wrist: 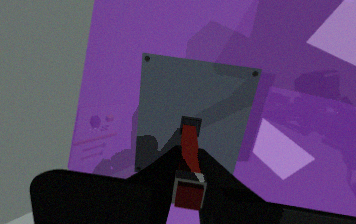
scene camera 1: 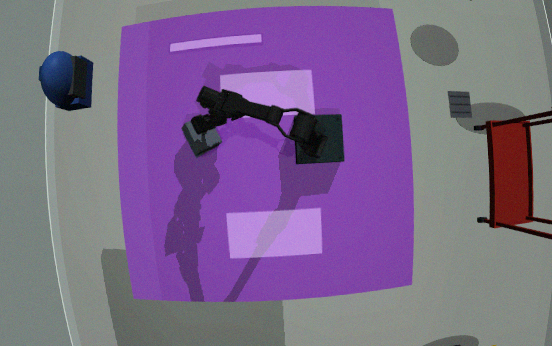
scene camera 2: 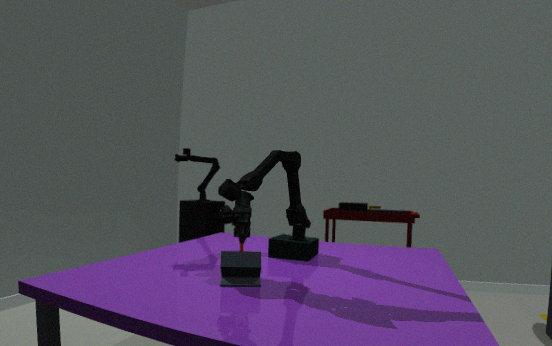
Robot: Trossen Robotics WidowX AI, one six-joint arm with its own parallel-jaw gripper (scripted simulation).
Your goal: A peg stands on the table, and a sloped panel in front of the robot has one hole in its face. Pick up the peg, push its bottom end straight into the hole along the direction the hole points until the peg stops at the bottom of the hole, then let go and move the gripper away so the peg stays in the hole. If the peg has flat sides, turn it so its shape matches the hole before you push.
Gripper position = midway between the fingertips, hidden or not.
The gripper [scene camera 2: 241, 244] holds a red peg. Further things: a sloped panel [scene camera 2: 236, 264].
The gripper also shows in the wrist view [wrist: 188, 152]. The sloped panel shows as well in the wrist view [wrist: 221, 95] and in scene camera 1 [scene camera 1: 211, 140].
